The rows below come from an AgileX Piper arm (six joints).
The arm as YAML. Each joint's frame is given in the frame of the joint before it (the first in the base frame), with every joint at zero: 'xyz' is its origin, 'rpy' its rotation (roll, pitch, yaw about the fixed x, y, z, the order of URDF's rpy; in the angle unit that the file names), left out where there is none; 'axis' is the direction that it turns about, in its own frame. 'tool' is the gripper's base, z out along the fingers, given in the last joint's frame.
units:
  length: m
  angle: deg
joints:
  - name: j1
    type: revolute
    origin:
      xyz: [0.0, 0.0, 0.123]
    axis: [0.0, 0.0, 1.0]
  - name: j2
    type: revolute
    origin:
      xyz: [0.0, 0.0, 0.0]
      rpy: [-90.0, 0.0, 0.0]
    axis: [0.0, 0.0, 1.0]
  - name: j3
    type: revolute
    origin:
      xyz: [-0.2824, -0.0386, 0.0]
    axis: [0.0, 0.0, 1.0]
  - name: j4
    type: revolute
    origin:
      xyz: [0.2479, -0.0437, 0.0]
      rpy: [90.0, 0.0, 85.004]
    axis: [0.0, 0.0, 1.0]
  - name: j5
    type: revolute
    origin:
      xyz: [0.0, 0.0, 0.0]
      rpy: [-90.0, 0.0, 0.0]
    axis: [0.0, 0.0, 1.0]
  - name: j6
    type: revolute
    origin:
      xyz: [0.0, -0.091, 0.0]
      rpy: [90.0, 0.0, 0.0]
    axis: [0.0, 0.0, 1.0]
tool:
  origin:
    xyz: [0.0, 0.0, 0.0]
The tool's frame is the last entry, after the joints.
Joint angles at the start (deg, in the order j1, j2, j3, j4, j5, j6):
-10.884 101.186 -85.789 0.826 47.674 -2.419
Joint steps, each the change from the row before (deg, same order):
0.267 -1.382 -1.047 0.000 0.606 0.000
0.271 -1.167 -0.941 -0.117 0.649 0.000
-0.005 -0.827 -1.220 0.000 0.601 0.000
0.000 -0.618 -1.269 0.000 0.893 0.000
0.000 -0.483 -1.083 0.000 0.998 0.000
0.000 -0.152 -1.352 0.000 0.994 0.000
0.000 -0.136 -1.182 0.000 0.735 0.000
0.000 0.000 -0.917 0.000 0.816 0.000
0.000 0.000 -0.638 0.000 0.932 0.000
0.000 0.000 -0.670 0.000 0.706 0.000
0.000 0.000 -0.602 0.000 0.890 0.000
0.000 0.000 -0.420 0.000 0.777 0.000
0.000 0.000 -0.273 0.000 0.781 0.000
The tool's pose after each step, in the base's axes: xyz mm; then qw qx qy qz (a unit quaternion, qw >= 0). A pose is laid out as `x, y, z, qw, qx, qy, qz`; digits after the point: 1 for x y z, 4 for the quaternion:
381.6, -70.5, 306.0, 0.2891, 0.0714, 0.9543, -0.0265
378.6, -68.3, 318.3, 0.3012, 0.0683, 0.9507, -0.0280
376.5, -67.9, 329.7, 0.3131, 0.0680, 0.9468, -0.0293
374.6, -67.5, 339.8, 0.3213, 0.0677, 0.9441, -0.0301
372.5, -67.1, 347.8, 0.3260, 0.0674, 0.9425, -0.0306
371.8, -67.0, 355.1, 0.3301, 0.0672, 0.9410, -0.0310
371.2, -66.9, 361.6, 0.3349, 0.0670, 0.9393, -0.0315
370.8, -66.8, 365.7, 0.3357, 0.0668, 0.9391, -0.0316
370.0, -66.6, 368.2, 0.3333, 0.0668, 0.9399, -0.0313
369.5, -66.5, 371.0, 0.3330, 0.0668, 0.9400, -0.0313
368.7, -66.4, 373.3, 0.3307, 0.0667, 0.9409, -0.0310
367.9, -66.2, 374.8, 0.3278, 0.0668, 0.9419, -0.0306
367.1, -66.1, 375.5, 0.3236, 0.0668, 0.9433, -0.0301

